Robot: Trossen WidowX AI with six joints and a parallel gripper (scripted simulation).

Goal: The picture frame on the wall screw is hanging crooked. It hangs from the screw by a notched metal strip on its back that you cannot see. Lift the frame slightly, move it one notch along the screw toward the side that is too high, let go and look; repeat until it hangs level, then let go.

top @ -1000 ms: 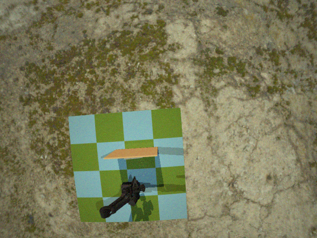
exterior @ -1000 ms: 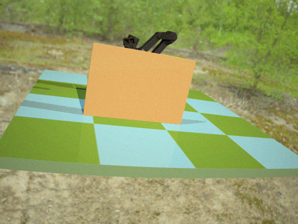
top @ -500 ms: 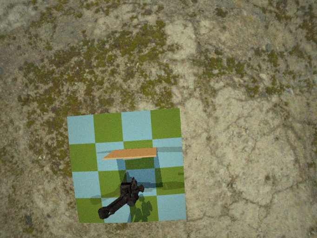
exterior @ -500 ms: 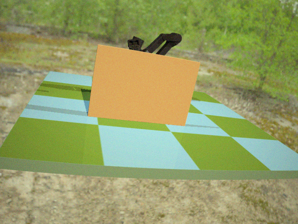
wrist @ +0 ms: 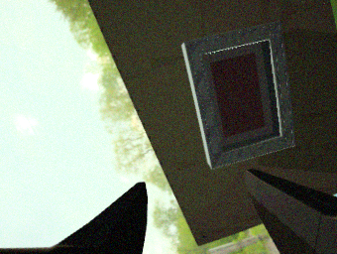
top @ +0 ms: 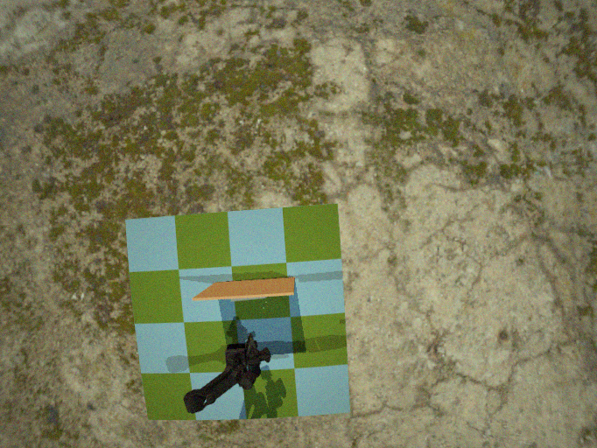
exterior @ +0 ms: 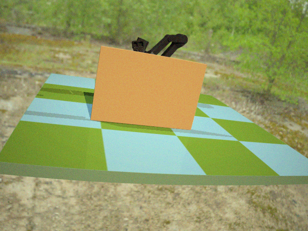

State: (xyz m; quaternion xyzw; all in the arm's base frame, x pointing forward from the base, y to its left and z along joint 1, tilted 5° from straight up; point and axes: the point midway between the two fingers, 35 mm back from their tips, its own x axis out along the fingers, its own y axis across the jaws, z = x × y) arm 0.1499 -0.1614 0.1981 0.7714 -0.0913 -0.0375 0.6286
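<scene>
Right now my gripper tip is 190 mm short of the picture frame, 90 mm above it and 30 mm to the left of it. Round my gripper tip: orange wall panel: 200 mm ahead, 100 mm below, 30 mm to the right.
</scene>
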